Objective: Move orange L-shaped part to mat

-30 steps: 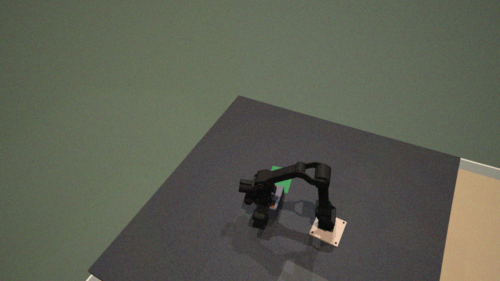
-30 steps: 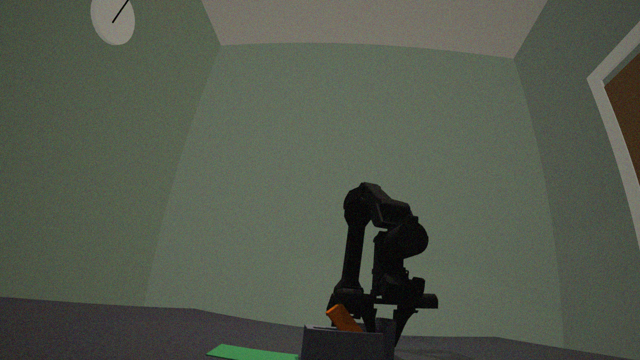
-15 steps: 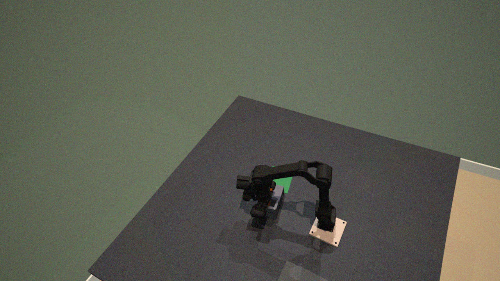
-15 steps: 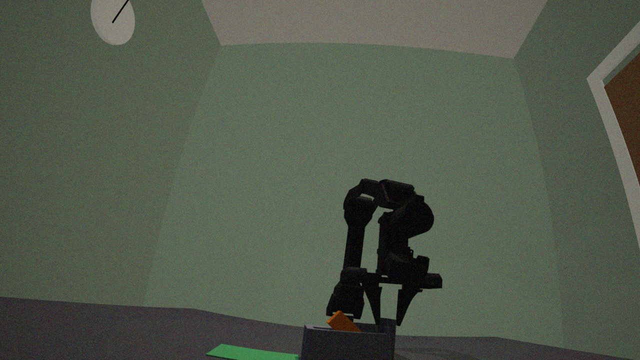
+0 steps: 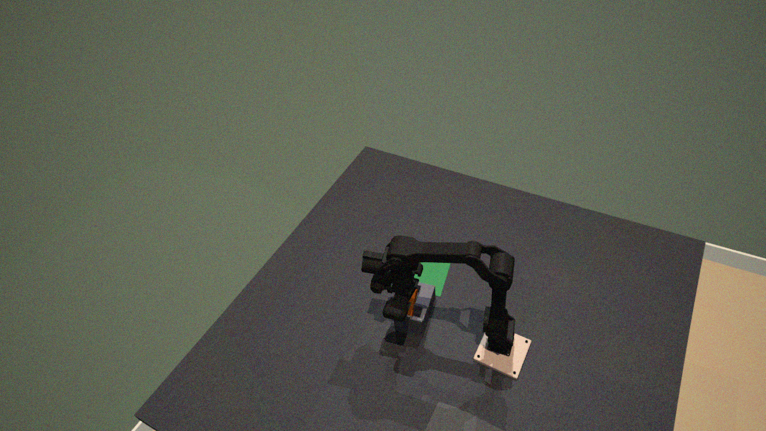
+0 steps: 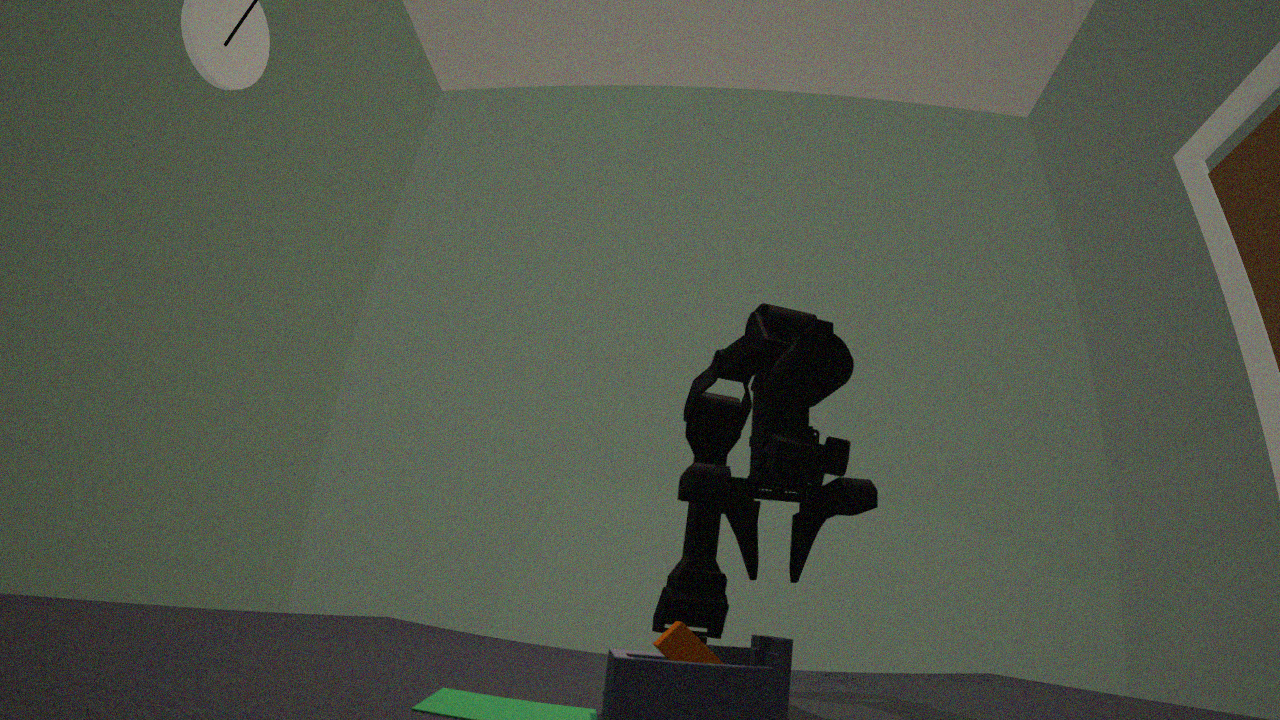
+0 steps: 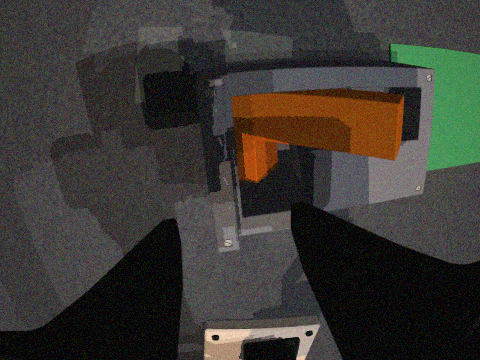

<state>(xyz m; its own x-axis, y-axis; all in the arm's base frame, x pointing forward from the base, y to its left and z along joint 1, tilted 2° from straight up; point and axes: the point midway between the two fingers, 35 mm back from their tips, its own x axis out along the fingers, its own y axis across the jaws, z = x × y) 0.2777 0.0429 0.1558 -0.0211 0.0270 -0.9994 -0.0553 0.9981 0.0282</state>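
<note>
The orange L-shaped part lies 100 mm below my gripper tip and 40 mm to the right of it. Round my gripper tip: green mat: 220 mm to the right, 160 mm below, 10 mm ahead.
</note>
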